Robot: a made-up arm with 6 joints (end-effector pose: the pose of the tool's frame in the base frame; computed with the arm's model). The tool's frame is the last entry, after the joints. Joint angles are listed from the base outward.
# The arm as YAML. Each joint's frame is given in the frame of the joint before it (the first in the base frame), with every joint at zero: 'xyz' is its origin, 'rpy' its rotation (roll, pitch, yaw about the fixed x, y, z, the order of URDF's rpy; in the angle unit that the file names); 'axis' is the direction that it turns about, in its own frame. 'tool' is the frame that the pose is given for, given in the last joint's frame.
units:
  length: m
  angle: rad
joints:
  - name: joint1
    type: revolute
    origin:
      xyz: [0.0, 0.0, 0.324]
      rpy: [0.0, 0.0, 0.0]
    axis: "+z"
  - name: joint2
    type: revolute
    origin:
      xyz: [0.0, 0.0, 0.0]
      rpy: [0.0, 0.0, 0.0]
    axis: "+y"
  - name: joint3
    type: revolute
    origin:
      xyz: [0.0, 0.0, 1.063]
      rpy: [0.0, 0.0, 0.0]
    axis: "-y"
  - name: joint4
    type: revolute
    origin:
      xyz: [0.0, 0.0, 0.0]
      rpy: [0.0, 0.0, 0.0]
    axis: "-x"
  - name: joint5
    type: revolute
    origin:
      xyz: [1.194, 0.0, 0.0]
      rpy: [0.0, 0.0, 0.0]
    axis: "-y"
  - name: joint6
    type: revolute
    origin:
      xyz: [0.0, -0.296, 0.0]
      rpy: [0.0, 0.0, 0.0]
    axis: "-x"
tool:
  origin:
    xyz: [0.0, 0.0, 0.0]
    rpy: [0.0, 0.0, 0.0]
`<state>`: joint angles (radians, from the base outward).
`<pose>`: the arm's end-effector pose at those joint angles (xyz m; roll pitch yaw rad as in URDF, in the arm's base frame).
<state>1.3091 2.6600 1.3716 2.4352 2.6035 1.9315</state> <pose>0.0437 1.0335 -1.7113 -2.1936 -0.7981 -2.3292</pose>
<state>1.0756 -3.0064 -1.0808 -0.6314 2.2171 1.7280</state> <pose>0.0229 -0.4604 0.4510 1.7536 0.9085 -1.1929</pose>
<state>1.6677 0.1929 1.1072 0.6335 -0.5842 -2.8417</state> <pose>0.1606 0.8131 2.4200 2.4386 -0.4000 1.3053</pose>
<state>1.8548 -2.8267 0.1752 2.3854 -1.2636 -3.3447</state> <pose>0.2248 -1.5385 -0.7216 -1.8440 0.7004 -0.2604</pose>
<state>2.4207 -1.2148 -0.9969 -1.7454 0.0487 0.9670</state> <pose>-0.2085 0.1148 0.6680 0.7888 -0.2092 2.3717</pose>
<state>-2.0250 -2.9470 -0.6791 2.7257 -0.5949 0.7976</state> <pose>0.7100 0.8371 0.1197 -0.5217 -0.3108 1.3567</pose>
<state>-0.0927 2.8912 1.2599 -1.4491 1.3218 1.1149</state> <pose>-0.1050 -0.0263 -1.8799 -1.1770 0.2559 -1.5573</pose>
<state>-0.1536 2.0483 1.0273 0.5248 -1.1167 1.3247</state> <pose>1.6353 -0.5124 -1.1051 2.2489 0.8953 -2.4913</pose>
